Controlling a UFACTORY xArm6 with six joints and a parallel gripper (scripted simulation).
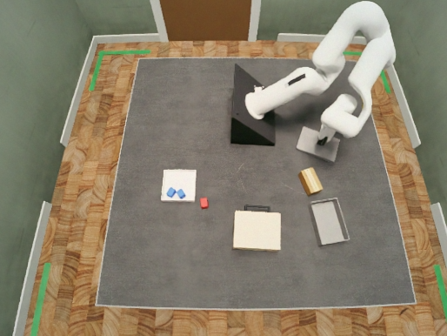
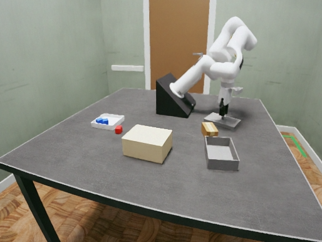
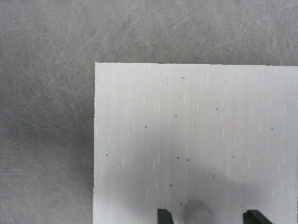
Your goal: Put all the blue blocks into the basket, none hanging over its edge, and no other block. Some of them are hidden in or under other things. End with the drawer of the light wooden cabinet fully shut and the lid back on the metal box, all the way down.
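The flat lid lies 5 cm below my hand. The rest, counted from my hand: grey metal box: 38 cm ahead, 4 cm below, 2 cm to the right; then light wooden cabinet: 41 cm ahead, 33 cm to the right, 3 cm below; then brown cardboard box: 20 cm ahead, 7 cm to the right, 3 cm below.
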